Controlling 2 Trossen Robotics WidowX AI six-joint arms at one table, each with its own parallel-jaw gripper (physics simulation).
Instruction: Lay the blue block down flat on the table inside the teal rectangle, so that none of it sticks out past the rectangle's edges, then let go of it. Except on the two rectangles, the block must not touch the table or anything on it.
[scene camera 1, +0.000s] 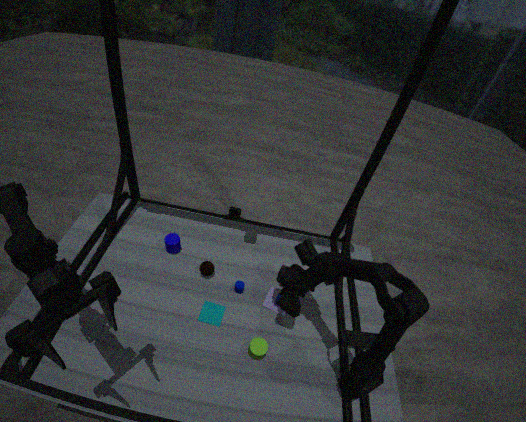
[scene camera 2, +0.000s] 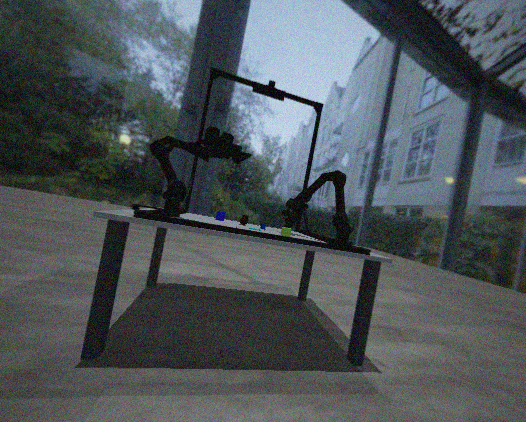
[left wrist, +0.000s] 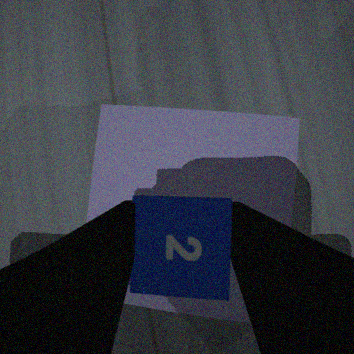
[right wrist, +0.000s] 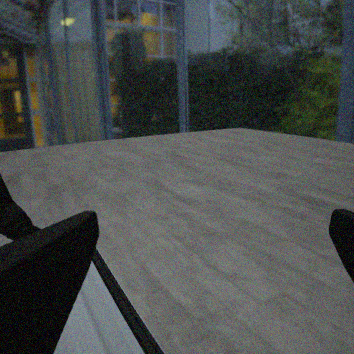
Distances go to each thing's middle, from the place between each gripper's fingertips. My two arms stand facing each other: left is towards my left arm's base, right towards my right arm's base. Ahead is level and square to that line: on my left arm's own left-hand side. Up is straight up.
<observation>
The pale lilac rectangle (left wrist: 140, 150) is 1 cm below my left hand.
The pale lilac rectangle is 38 cm behind my right hand, 34 cm below it and 31 cm to the left of it.
</observation>
